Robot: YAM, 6 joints.
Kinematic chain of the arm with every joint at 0, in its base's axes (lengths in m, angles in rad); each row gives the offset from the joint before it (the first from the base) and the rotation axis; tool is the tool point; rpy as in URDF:
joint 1: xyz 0 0 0.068 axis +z
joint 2: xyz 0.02 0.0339 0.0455 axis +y
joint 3: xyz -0.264 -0.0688 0 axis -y
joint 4: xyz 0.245 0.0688 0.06 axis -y
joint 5: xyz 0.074 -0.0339 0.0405 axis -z
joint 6: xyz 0.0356 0 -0.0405 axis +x
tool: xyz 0 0 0 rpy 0 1.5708 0
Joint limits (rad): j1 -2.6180..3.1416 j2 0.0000..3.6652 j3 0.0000..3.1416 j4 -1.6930..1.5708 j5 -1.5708..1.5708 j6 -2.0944..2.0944
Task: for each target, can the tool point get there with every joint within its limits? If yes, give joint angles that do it. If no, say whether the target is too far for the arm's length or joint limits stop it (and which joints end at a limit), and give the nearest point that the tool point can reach.
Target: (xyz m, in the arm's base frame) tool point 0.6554 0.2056 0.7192
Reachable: no: too far | nearest point 0.4611 0.1447 0.5343 | short by 0.275 m
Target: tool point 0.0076 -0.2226 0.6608
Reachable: yes | joints 1.7578 1.0714 2.8044 0.0153 -1.2639 1.0553
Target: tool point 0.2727 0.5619 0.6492
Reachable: no: too far | nearest point 0.2132 0.4394 0.5285 | short by 0.182 m
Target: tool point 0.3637 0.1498 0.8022
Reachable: no: too far | nearest point 0.2943 0.1212 0.6637 | short by 0.158 m
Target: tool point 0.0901 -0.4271 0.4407
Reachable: yes | joints -1.2853 2.2347 2.7407 -1.1636 1.2558 0.5902
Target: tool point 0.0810 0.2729 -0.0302
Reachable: yes | joints 1.2091 2.3243 0.8970 -0.2523 -0.6240 -0.3390
